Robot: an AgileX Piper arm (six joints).
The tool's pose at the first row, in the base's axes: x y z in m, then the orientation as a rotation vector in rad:
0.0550, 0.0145, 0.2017, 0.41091, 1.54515, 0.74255
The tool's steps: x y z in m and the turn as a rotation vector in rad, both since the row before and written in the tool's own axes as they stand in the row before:
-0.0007, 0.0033, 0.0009, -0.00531, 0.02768, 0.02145
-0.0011, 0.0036, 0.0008, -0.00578, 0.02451, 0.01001
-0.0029, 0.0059, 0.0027, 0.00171, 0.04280, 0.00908
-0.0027, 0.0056, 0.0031, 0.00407, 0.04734, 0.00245
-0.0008, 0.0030, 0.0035, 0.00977, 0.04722, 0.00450
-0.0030, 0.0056, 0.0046, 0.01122, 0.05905, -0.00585
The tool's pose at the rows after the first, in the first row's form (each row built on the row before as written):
0.0554, 0.0166, 0.2044, 0.41537, 1.56650, 0.77168
0.0557, 0.0186, 0.2077, 0.41117, 1.58575, 0.79146
0.0578, 0.0215, 0.2138, 0.40528, 1.62545, 0.81062
0.0604, 0.0245, 0.2195, 0.39363, 1.67102, 0.82432
0.0634, 0.0271, 0.2219, 0.38744, 1.71902, 0.83474
0.0678, 0.0306, 0.2274, 0.36837, 1.77932, 0.83995

